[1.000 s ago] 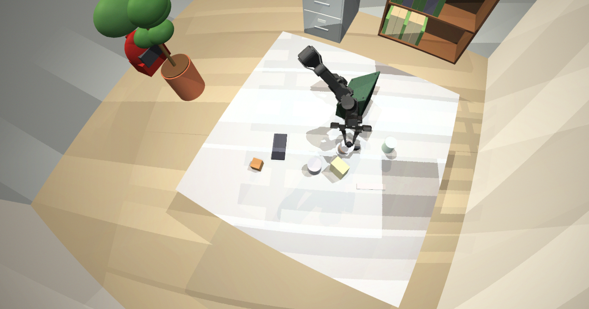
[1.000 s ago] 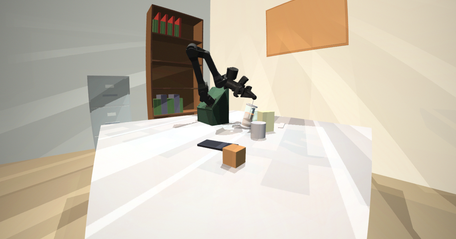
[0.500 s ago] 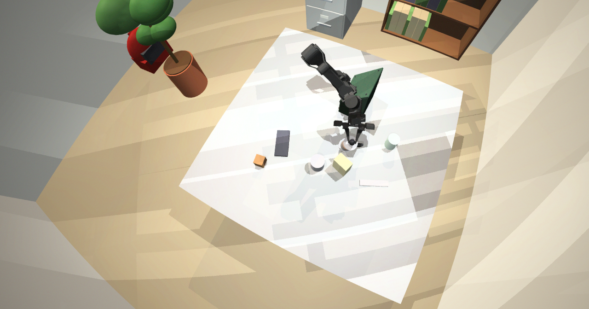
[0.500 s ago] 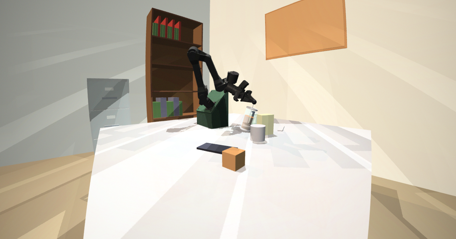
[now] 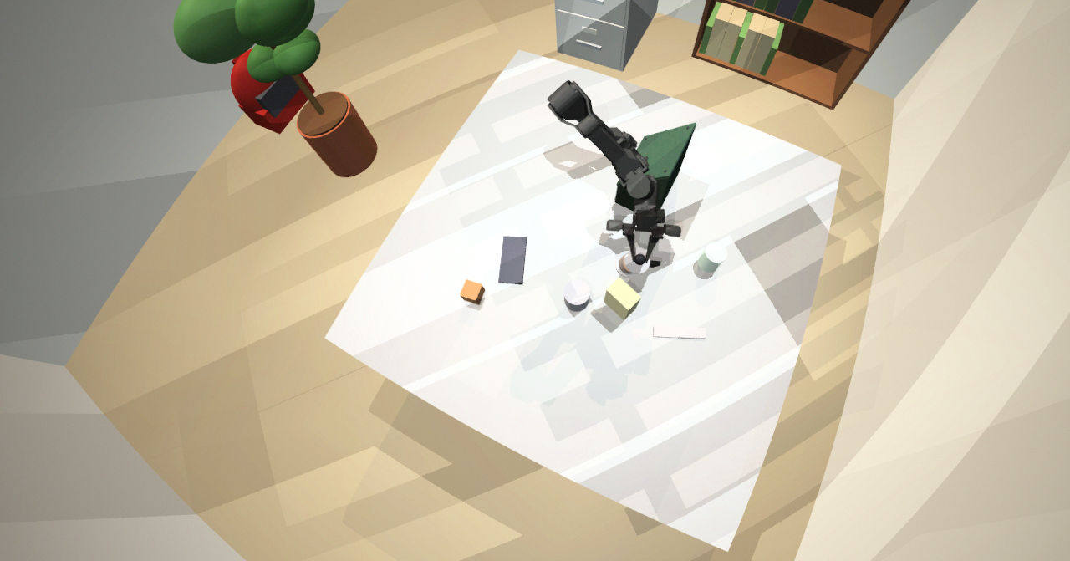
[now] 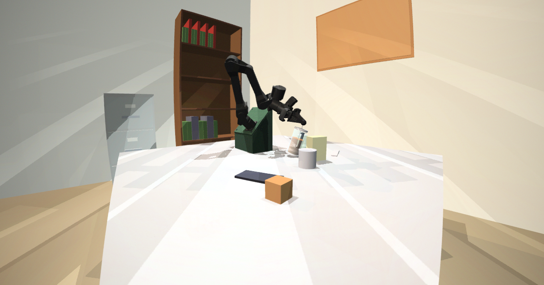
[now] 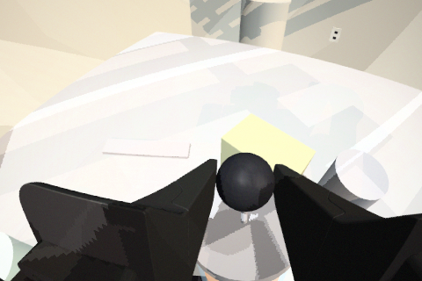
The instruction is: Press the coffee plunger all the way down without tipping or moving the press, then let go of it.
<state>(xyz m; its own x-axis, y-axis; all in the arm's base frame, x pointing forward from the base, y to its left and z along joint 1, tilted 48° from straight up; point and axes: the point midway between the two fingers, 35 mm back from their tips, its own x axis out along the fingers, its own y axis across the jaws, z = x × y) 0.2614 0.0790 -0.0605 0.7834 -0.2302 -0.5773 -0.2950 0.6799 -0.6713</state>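
Now: the glass coffee press 3 cm behind my gripper tip and 8 cm below it. From my gripper tip the other things lie so: dark slab (7 cm ahead, 35 cm to the right, 17 cm below); then pale green cup (16 cm behind, 19 cm to the left, 13 cm below).
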